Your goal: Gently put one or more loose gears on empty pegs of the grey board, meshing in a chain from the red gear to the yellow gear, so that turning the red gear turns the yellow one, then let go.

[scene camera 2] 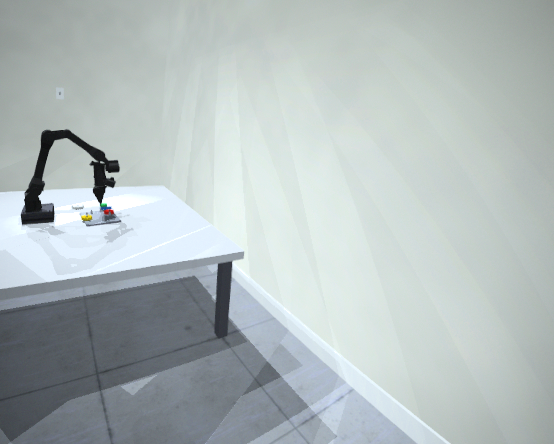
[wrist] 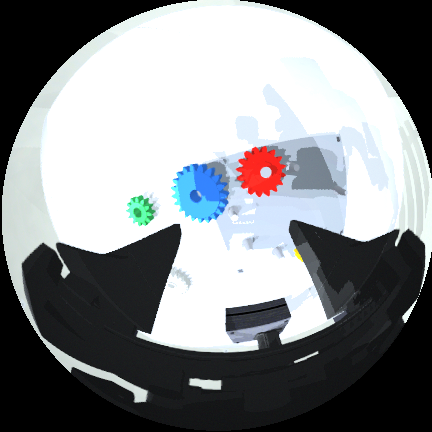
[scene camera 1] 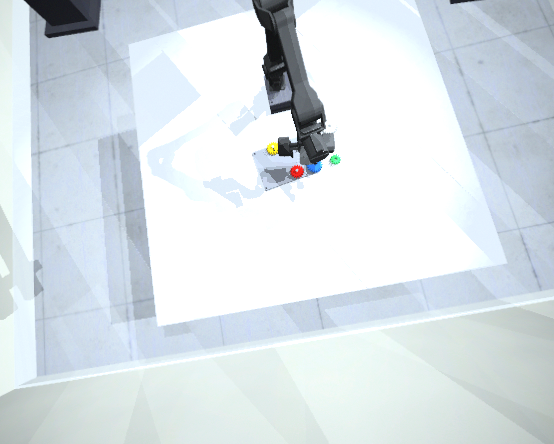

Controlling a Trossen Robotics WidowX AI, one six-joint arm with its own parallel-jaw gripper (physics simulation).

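Places are measured from the arm's base along level axes (x ahead, y left, z up), in millimetres.
Pixels of known places: gripper, between the fingertips: point(scene camera 2: 101, 201) point(wrist: 236, 227); arm's base, origin of its link: point(scene camera 2: 33, 209) point(wrist: 266, 333) point(scene camera 1: 277, 83).
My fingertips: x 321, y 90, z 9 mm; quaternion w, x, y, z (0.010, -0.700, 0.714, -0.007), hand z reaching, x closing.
Ahead of a thing's pixels: the offset from my fingertips to its middle. Level surfaces: height alone.
The grey board @[12 mm back, 87 mm right, 50 mm down] point(scene camera 1: 282, 160) point(scene camera 2: 102, 220) point(wrist: 280, 210) carries the red gear @[39 mm ahead, 33 mm right, 48 mm down] point(scene camera 1: 293, 172) point(scene camera 2: 109, 212) point(wrist: 250, 175) on a peg and the yellow gear @[68 mm back, 122 mm right, 48 mm down] point(scene camera 1: 271, 150) point(scene camera 2: 86, 217) point(wrist: 299, 255), partly hidden by a finger in the wrist view. The blue gear @[18 mm ahead, 35 mm left, 49 mm down] point(scene camera 1: 314, 168) point(scene camera 2: 106, 208) point(wrist: 205, 207) lies over the board's edge beside the red gear, apart from it; its hole shows no peg. The green gear @[1 mm ahead, 121 mm left, 56 mm down] point(scene camera 1: 335, 159) point(scene camera 2: 103, 205) point(wrist: 145, 208) and a white gear @[140 mm back, 108 mm left, 56 mm down] point(scene camera 2: 78, 206) point(wrist: 181, 280) lie off the board. My gripper point(scene camera 2: 101, 202) point(wrist: 236, 227) is wide open and empty, above the board's edge near the blue gear.
A bare peg @[7 mm back, 1 mm right, 46 mm down] point(wrist: 233, 213) stands near the blue gear, with more pegs towards the yellow gear. The arm's base point(scene camera 1: 280, 100) point(scene camera 2: 37, 214) point(wrist: 257, 318) stands on the white table @[65 mm down] point(scene camera 1: 225, 260) point(scene camera 2: 165, 240), behind the board. Shadows of the arm fall across the board.
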